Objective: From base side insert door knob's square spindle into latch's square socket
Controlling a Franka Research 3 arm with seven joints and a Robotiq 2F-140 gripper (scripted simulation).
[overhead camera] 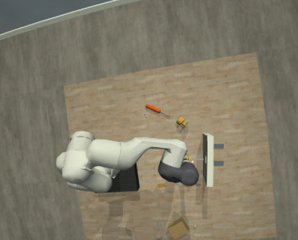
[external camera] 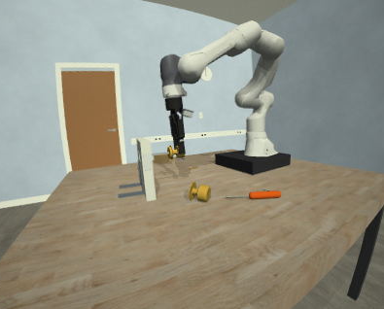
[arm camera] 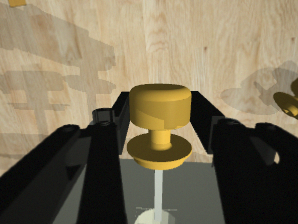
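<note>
The brass door knob lies 4 cm ahead of my hand, 2 cm below it and 1 cm to the right of it. The rest, counted from my hand: brass knob 22 cm to the left, 14 cm below, 4 cm ahead; then screw 31 cm to the left, 21 cm behind, 17 cm below; then cardboard box 52 cm to the right, 14 cm below, 11 cm behind.
</note>
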